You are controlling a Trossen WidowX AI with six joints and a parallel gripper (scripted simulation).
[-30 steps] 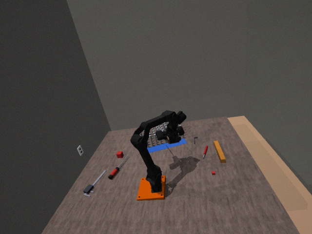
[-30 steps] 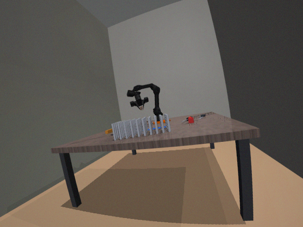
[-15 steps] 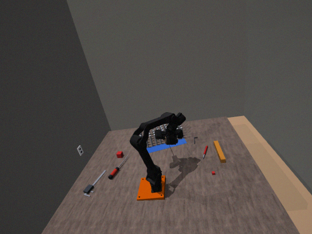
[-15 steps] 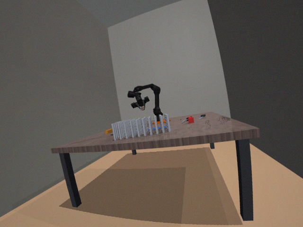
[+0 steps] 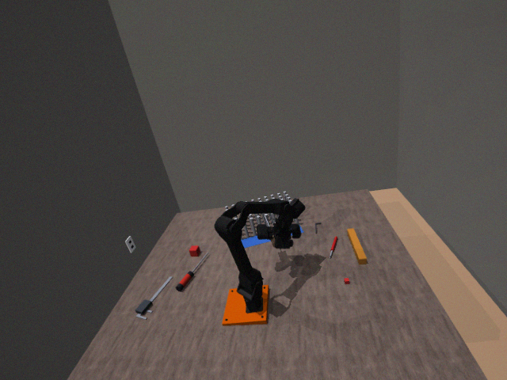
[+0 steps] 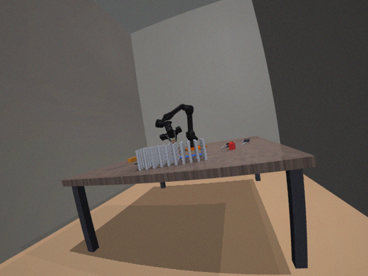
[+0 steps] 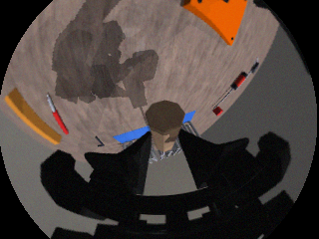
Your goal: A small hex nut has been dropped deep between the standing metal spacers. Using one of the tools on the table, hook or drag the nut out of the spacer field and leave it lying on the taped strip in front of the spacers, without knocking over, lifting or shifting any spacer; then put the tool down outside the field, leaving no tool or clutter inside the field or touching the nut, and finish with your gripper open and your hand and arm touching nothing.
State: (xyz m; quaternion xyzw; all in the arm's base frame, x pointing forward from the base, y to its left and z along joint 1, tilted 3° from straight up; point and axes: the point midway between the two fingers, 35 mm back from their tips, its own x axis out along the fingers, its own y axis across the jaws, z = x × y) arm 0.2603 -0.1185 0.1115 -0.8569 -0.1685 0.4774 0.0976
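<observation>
Now: gripper tip 18 cm short of the blue taped strip, 5 cm to the right of it and 11 cm above it. Round my gripper tip: hook tool (10 cm ahead, 2 cm to the left); orange block (36 cm to the right, 10 cm below); tiny red cube (20 cm behind, 27 cm to the right, 10 cm below).
</observation>
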